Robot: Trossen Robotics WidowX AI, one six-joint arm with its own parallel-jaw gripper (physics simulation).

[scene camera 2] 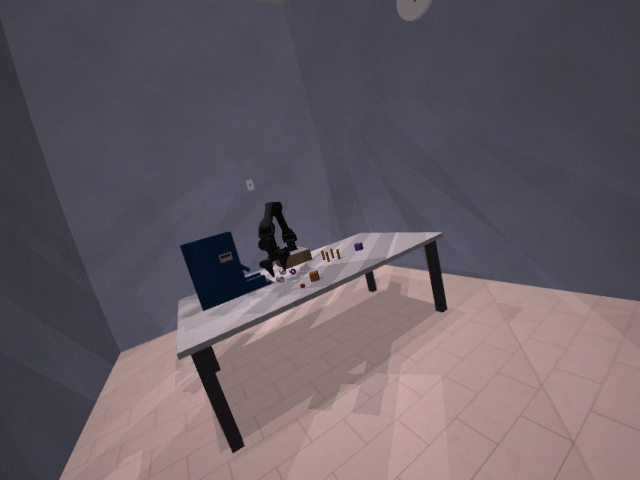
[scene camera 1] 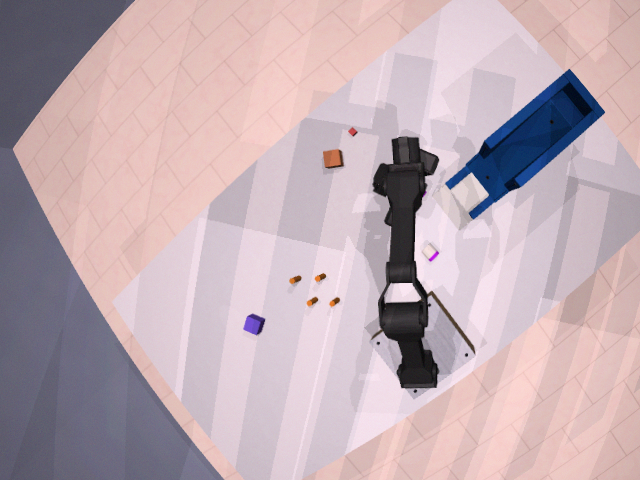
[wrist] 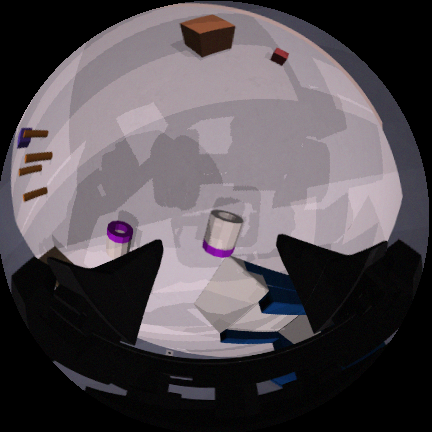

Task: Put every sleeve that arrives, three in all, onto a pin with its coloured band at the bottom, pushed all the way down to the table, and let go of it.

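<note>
Several thin orange-brown pins point(scene camera 1: 312, 301) point(scene camera 2: 327, 256) point(wrist: 38, 157) stand upright in a group, with no sleeve on them. My gripper point(scene camera 1: 404, 172) point(scene camera 2: 279, 274) point(wrist: 220, 243) is open and empty, low over the table near the chute. In the wrist view, a white sleeve point(wrist: 223, 233) with a purple band at its lower image end shows between the fingertips, not gripped. A second sleeve point(wrist: 119, 239), purple ring towards the image top, is beside the left finger and partly hidden by it. One sleeve point(scene camera 1: 430, 252) lies beside the arm. I cannot tell which sleeve stays hidden.
A blue chute point(scene camera 1: 547, 170) point(scene camera 2: 214, 268) with a pale plate point(scene camera 1: 468, 192) at its mouth is right of the gripper in the first scene view. An orange-brown cube point(scene camera 1: 332, 158) point(scene camera 2: 314, 275) point(wrist: 207, 36), a small red cube point(scene camera 1: 352, 131) point(scene camera 2: 302, 285) point(wrist: 280, 56) and a purple cube point(scene camera 1: 253, 324) point(scene camera 2: 358, 246) are on the table.
</note>
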